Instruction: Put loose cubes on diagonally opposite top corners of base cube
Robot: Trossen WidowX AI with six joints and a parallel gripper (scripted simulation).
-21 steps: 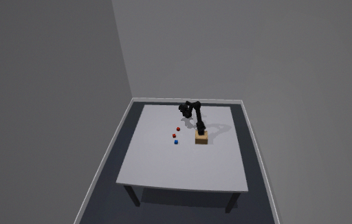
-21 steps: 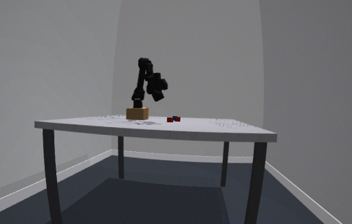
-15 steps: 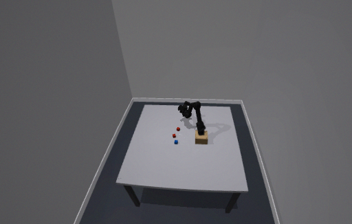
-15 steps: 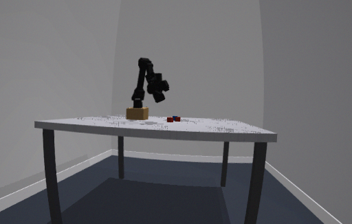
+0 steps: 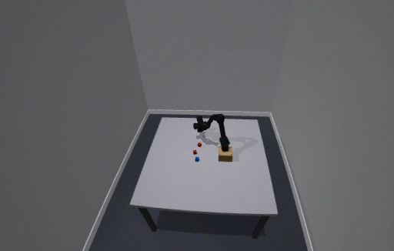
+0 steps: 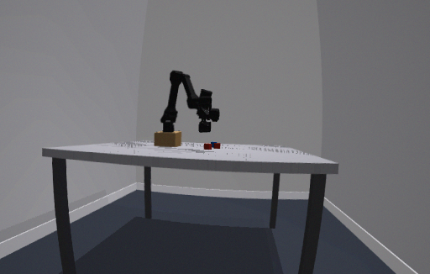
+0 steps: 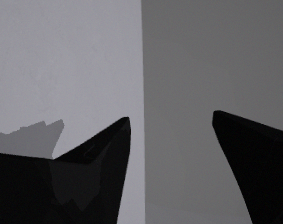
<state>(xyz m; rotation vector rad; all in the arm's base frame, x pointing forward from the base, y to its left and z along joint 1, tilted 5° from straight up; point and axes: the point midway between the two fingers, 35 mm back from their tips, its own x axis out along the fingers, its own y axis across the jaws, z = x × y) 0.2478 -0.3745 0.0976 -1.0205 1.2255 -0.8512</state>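
My gripper tip is now 50 mm short of the blue cube, 450 mm to the right of it and 140 mm above it.
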